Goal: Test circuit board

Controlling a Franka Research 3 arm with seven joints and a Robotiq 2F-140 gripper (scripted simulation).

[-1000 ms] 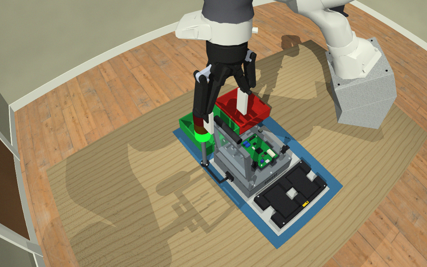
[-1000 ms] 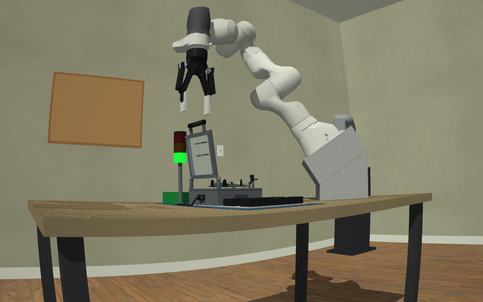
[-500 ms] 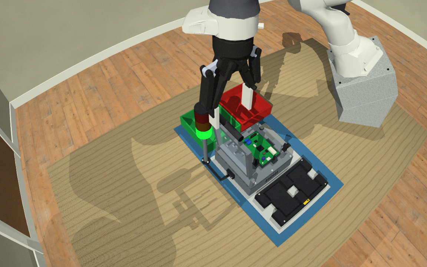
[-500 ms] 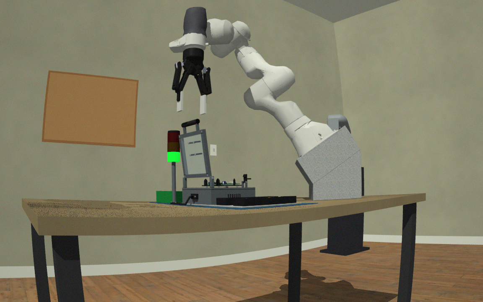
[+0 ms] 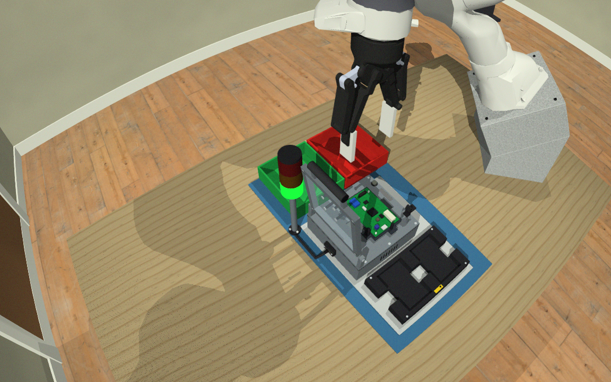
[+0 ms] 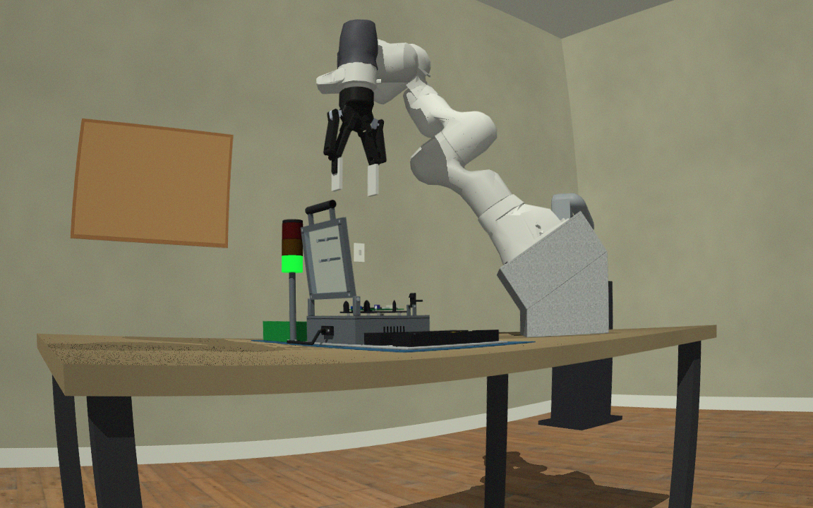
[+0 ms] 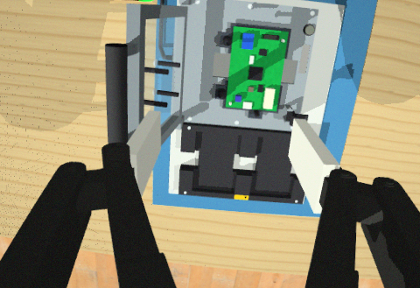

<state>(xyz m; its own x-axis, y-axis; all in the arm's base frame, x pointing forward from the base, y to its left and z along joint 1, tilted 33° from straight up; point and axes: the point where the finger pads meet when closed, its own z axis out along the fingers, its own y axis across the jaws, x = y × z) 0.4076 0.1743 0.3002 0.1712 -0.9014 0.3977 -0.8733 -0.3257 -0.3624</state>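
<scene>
My gripper is now 26 cm above the green circuit board, 4 cm past it and 1 cm to the left of it. From my hand the other things lie so: clear lid (15 cm below, 7 cm ahead, 1 cm to the left); latch hook (25 cm below, 11 cm behind, 4 cm to the left); tester plate (26 cm below, 4 cm behind).
</scene>
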